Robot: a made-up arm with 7 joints. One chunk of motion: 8 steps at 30 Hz.
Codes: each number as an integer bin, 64 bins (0 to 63) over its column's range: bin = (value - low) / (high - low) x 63, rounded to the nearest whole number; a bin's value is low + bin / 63 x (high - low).
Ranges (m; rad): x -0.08..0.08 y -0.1..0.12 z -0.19..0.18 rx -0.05..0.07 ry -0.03..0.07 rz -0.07..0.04
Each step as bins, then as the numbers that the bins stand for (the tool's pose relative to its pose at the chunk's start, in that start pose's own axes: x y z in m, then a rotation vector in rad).
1 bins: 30 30 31 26 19 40
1 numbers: -0.0038 0.0048 -0.0079 -0.0005 0.0002 -0.0002
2 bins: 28 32 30 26 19 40
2 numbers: -0.0089 0.0117 -0.0138 -0.0005 0.0002 -0.0002
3 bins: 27 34 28 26 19 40
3 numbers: -0.0114 0.0187 -0.0256 -0.0005 0.0002 -0.0002
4 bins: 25 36 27 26 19 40
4 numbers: -0.0165 0.0257 -0.0314 -0.0005 0.0002 -0.0002
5 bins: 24 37 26 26 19 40
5 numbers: -0.0190 0.0292 -0.0373 -0.0005 0.0002 -0.0002
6 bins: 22 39 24 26 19 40
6 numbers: -0.0241 0.0362 -0.0490 -0.0005 0.0002 -0.0002
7 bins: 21 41 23 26 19 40
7 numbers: -0.0267 0.0432 -0.0549 -0.0005 0.0002 -0.0002
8 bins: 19 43 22 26 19 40
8 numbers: -0.0317 0.0502 -0.0608 -0.0005 0.0002 -0.0002
